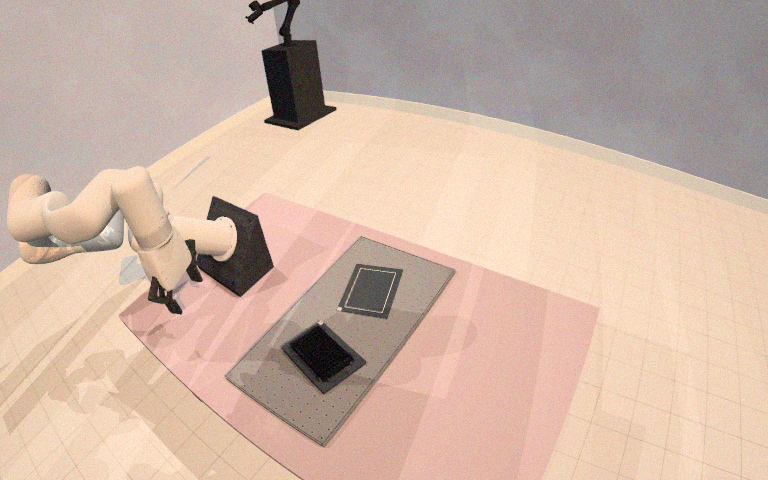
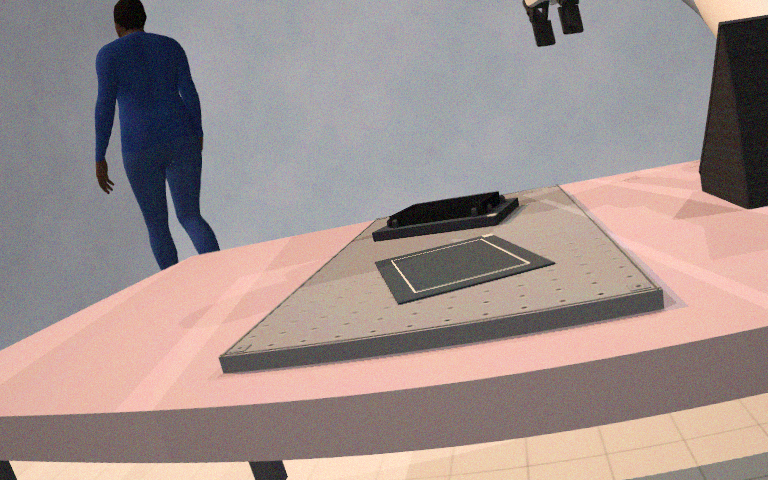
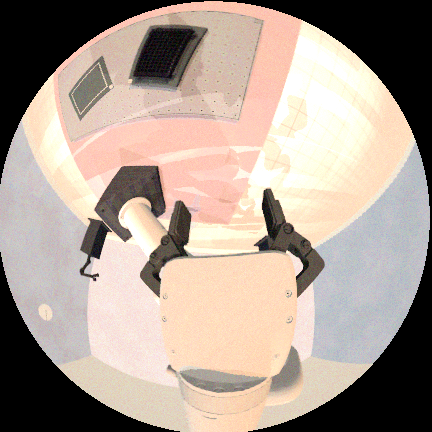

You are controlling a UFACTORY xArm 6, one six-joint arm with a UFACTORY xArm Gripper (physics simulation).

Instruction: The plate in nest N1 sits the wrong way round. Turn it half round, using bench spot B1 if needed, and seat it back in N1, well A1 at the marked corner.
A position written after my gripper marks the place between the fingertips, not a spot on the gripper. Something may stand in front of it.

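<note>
On image 1 you'd find my gripper [image 1: 187, 296], plus a black well plate [image 1: 325, 357] and a bench spot B1 [image 1: 370, 291]. The plate [image 2: 459, 207] is there on image 2 as well, and so is the bench spot B1 [image 2: 468, 260], together with a dark nest N1 [image 2: 502, 210] and a grey perforated board [image 2: 640, 303]. Image 3 gives me my gripper again [image 3: 223, 201].
</note>
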